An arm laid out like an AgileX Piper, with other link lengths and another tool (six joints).
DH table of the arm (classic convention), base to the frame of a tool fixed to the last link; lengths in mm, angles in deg. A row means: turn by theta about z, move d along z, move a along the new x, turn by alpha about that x. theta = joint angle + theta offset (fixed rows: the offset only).
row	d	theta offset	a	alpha
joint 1	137.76	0	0	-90
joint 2	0	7.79	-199.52	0
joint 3	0	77.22	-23.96	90
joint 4	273.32	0	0	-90
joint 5	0	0	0	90
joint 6	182.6	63	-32.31	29.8
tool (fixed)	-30.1	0	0	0
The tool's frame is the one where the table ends.
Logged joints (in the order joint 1, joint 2, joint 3, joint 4, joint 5, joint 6), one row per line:
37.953 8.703 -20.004 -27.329 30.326 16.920
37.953 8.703 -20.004 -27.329 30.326 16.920
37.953 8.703 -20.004 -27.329 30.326 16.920
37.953 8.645 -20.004 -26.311 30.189 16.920
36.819 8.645 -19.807 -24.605 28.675 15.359
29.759 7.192 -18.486 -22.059 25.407 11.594
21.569 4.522 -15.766 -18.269 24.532 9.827
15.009 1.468 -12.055 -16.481 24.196 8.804
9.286 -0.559 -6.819 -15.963 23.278 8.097
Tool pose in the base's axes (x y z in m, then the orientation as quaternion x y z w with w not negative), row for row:
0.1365 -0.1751 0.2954 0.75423 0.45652 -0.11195 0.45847
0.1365 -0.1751 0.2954 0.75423 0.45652 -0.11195 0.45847
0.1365 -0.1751 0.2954 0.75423 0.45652 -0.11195 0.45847
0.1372 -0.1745 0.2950 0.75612 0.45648 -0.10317 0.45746
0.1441 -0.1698 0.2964 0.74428 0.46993 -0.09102 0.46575
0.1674 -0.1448 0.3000 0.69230 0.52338 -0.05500 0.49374
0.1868 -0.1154 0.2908 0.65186 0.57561 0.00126 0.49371
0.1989 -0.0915 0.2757 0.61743 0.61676 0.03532 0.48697
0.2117 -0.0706 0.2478 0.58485 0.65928 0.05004 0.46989
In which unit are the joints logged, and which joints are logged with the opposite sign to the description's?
The joints are logged in degrees. Opposite sign: joint 1.
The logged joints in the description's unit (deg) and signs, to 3 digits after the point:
-37.953 8.703 -20.004 -27.329 30.326 16.920
-37.953 8.703 -20.004 -27.329 30.326 16.920
-37.953 8.703 -20.004 -27.329 30.326 16.920
-37.953 8.645 -20.004 -26.311 30.189 16.920
-36.819 8.645 -19.807 -24.605 28.675 15.359
-29.759 7.192 -18.486 -22.059 25.407 11.594
-21.569 4.522 -15.766 -18.269 24.532 9.827
-15.009 1.468 -12.055 -16.481 24.196 8.804
-9.286 -0.559 -6.819 -15.963 23.278 8.097

